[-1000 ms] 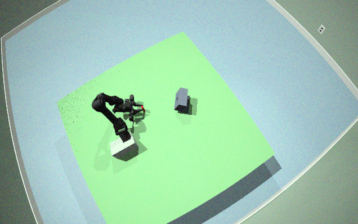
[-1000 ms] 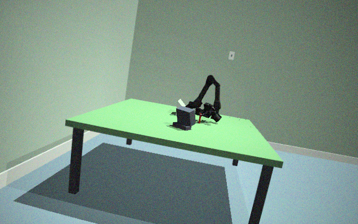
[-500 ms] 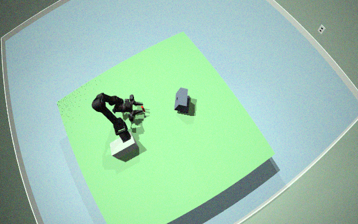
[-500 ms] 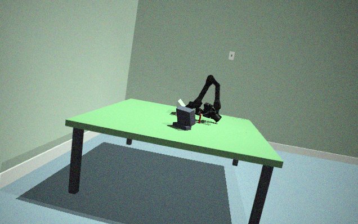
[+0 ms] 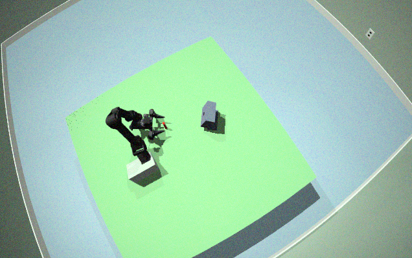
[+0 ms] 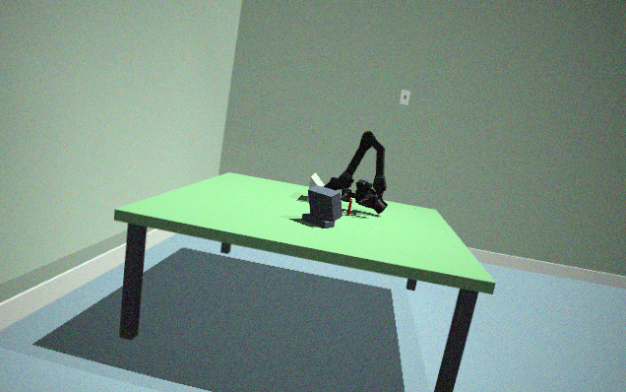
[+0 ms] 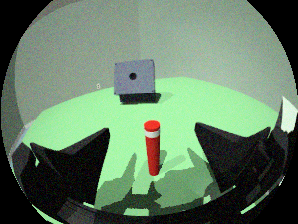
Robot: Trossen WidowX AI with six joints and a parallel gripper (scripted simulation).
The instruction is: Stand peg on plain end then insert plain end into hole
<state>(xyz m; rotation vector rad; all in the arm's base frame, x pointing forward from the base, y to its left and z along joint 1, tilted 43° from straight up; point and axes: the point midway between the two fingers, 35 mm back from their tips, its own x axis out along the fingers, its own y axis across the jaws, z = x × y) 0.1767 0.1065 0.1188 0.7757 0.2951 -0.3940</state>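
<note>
The red peg lies 1 cm below my gripper tip. Also, from my gripper tip: sloped grey panel (26 cm ahead, 9 cm to the right, 2 cm above); then panel foot (28 cm ahead, 10 cm to the right, 6 cm below).
</note>
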